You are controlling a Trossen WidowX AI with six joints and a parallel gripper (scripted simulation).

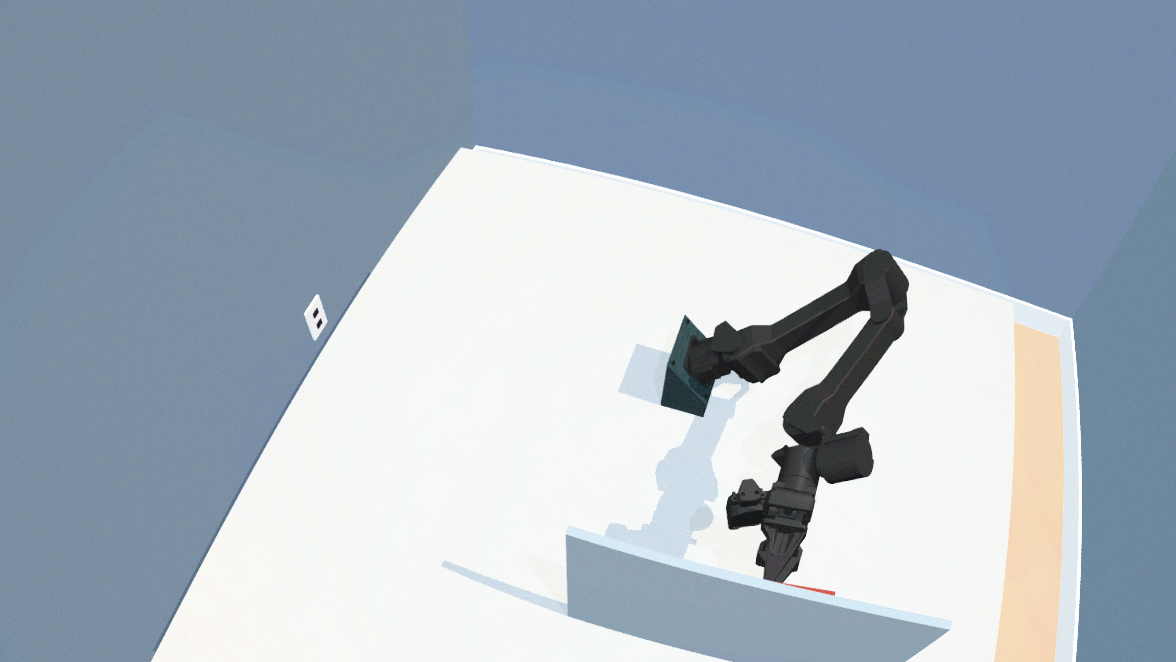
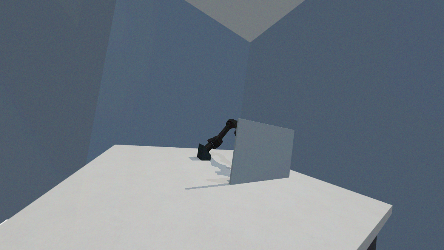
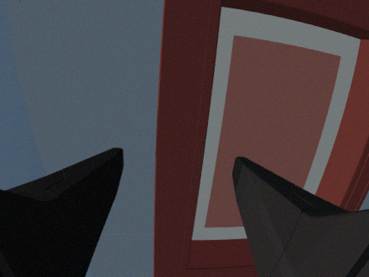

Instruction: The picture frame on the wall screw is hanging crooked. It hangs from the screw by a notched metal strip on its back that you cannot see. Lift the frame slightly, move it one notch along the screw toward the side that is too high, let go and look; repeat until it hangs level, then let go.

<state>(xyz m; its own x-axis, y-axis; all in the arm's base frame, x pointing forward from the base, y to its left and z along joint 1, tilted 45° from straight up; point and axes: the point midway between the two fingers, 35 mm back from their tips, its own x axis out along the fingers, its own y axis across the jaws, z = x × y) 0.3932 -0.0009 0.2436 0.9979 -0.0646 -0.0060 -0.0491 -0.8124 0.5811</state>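
Right now the picture frame is 1 cm ahead of my gripper tip, 1 cm to the left of it and 5 cm below it. From my gripper tip the other things lie so: wall panel: 2 cm ahead, 1 cm to the right, 7 cm below.
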